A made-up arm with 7 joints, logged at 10 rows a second.
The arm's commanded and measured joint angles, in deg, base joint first. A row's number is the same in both.
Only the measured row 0 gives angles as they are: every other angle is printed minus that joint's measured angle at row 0.
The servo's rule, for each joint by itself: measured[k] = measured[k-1] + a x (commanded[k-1-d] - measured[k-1]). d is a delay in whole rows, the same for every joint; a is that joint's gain. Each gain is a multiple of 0.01, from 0.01 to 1. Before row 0 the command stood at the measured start. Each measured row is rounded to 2 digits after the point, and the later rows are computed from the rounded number. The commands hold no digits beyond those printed.
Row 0, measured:
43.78 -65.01 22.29 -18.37 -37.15 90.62 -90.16
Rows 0 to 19, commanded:
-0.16 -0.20 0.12 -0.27 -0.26 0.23 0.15
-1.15 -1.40 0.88 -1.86 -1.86 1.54 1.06
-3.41 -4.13 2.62 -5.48 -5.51 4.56 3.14
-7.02 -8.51 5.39 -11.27 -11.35 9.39 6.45
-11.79 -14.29 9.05 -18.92 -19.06 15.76 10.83
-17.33 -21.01 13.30 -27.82 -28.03 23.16 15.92
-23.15 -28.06 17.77 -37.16 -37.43 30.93 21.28
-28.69 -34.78 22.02 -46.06 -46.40 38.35 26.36
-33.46 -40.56 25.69 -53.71 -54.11 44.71 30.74
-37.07 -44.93 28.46 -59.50 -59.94 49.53 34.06
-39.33 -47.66 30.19 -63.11 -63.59 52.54 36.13
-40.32 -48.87 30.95 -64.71 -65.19 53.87 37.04
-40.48 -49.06 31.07 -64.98 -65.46 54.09 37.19
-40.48 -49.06 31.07 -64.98 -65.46 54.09 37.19
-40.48 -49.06 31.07 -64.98 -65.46 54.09 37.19
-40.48 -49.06 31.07 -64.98 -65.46 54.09 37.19
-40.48 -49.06 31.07 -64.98 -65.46 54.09 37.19
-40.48 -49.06 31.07 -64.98 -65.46 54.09 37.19
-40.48 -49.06 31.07 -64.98 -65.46 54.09 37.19
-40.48 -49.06 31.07 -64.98 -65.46 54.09 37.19
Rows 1 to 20, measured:
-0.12 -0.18 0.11 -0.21 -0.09 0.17 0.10
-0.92 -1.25 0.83 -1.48 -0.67 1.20 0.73
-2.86 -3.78 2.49 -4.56 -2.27 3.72 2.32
-6.10 -7.94 5.19 -9.73 -5.27 7.97 5.05
-10.54 -13.53 8.78 -16.81 -9.82 13.81 8.86
-15.84 -20.11 12.98 -25.29 -15.83 20.82 13.52
-21.54 -27.11 17.43 -34.43 -22.96 28.40 18.64
-27.12 -33.86 21.70 -43.39 -30.70 35.86 23.74
-32.07 -39.76 25.41 -51.34 -38.43 42.50 28.36
-35.97 -44.31 28.25 -57.62 -45.53 47.77 32.12
-38.59 -47.26 30.05 -61.85 -51.49 51.35 34.77
-39.94 -48.68 30.89 -64.05 -56.01 53.24 36.27
-40.36 -49.01 31.06 -64.77 -59.13 53.88 36.88
-40.45 -49.05 31.07 -64.93 -61.22 54.04 37.08
-40.47 -49.06 31.07 -64.97 -62.62 54.08 37.15
-40.48 -49.06 31.07 -64.98 -63.56 54.09 37.18
-40.48 -49.06 31.07 -64.98 -64.19 54.09 37.19
-40.48 -49.06 31.07 -64.98 -64.61 54.09 37.19
-40.48 -49.06 31.07 -64.98 -64.89 54.09 37.19
-40.48 -49.06 31.07 -64.98 -65.08 54.09 37.19
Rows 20 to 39, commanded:
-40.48 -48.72 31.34 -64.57 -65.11 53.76 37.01
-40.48 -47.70 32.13 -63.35 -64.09 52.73 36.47
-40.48 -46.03 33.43 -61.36 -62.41 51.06 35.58
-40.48 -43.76 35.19 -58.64 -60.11 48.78 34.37
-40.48 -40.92 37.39 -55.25 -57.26 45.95 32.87
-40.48 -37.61 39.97 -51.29 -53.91 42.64 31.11
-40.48 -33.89 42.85 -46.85 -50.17 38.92 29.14
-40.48 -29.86 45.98 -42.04 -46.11 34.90 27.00
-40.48 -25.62 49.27 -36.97 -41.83 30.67 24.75
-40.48 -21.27 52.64 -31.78 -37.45 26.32 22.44
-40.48 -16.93 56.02 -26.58 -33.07 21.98 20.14
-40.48 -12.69 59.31 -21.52 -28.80 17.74 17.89
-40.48 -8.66 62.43 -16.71 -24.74 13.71 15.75
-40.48 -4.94 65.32 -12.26 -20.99 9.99 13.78
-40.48 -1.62 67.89 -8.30 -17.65 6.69 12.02
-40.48 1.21 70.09 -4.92 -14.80 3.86 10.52
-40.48 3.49 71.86 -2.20 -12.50 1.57 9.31
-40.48 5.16 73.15 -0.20 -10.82 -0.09 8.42
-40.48 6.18 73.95 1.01 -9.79 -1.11 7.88
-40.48 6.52 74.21 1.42 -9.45 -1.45 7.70
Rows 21 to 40, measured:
-40.48 -48.76 31.32 -64.66 -65.09 53.84 37.07
-40.48 -47.83 32.07 -63.65 -64.76 53.01 36.67
-40.48 -46.25 33.33 -61.89 -63.98 51.55 35.95
-40.48 -44.06 35.06 -59.39 -62.70 49.47 34.91
-40.48 -41.30 37.23 -56.20 -60.90 46.83 33.56
-40.48 -38.05 39.78 -52.42 -58.59 43.69 31.94
-40.48 -34.39 42.64 -48.13 -55.81 40.11 30.09
-40.48 -30.40 45.75 -43.44 -52.61 36.20 28.05
-40.48 -26.19 49.02 -38.46 -49.05 32.05 25.87
-40.48 -21.86 52.39 -33.32 -45.22 27.75 23.61
-40.48 -17.52 55.77 -28.13 -41.21 23.42 21.32
-40.48 -13.27 59.06 -23.04 -37.11 19.16 19.06
-40.48 -9.21 62.19 -18.17 -33.03 15.07 16.88
-40.48 -5.45 65.10 -13.62 -29.06 11.26 14.83
-40.48 -2.08 67.69 -9.52 -25.29 7.83 12.98
-40.48 0.82 69.92 -5.98 -21.83 4.85 11.36
-40.48 3.17 71.72 -3.07 -18.75 2.39 10.01
-40.48 4.92 73.05 -0.86 -16.13 0.53 8.96
-40.48 6.03 73.89 0.58 -14.04 -0.70 8.25
-40.48 6.46 74.19 1.23 -12.53 -1.26 7.89

